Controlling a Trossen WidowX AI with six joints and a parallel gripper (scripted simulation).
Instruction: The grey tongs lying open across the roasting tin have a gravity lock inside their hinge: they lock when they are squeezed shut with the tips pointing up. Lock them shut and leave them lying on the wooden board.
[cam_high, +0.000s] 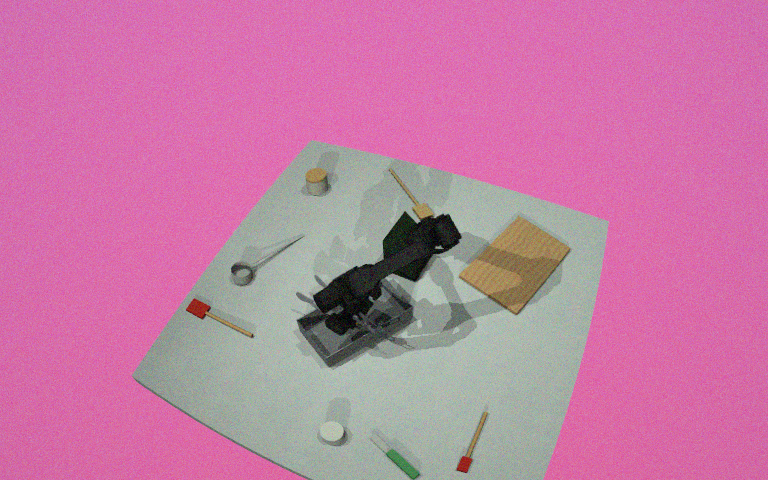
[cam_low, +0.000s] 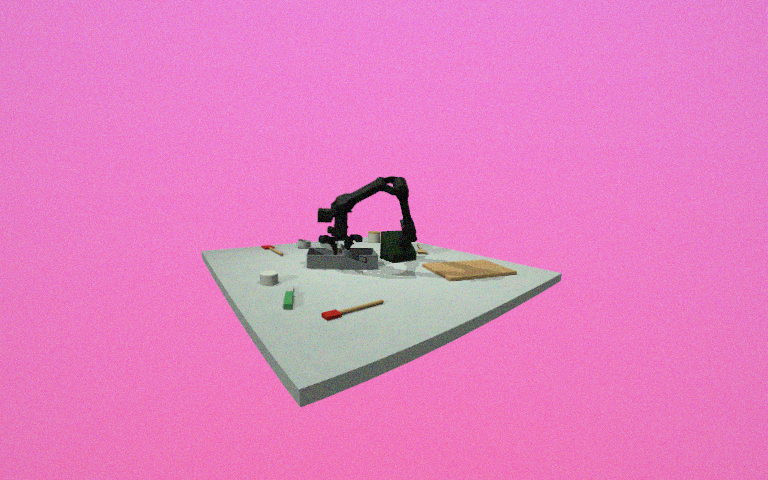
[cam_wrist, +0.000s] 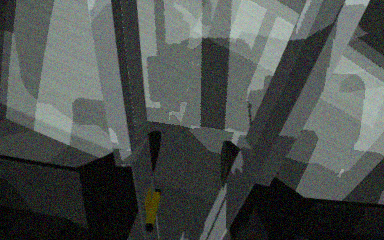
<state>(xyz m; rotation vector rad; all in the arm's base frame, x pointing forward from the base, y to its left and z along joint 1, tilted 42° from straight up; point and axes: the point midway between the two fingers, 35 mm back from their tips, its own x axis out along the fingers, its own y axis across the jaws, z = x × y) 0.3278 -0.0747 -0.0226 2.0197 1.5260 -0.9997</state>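
Right now the roasting tin is 2 cm behind my gripper tip and 1 cm to the right of it. Round my gripper tip: green-handled tool 37 cm ahead, 24 cm to the left, 2 cm below; then red spatula 46 cm to the right, 13 cm ahead, 3 cm below; then white puck 37 cm ahead, 7 cm to the left, 1 cm below.
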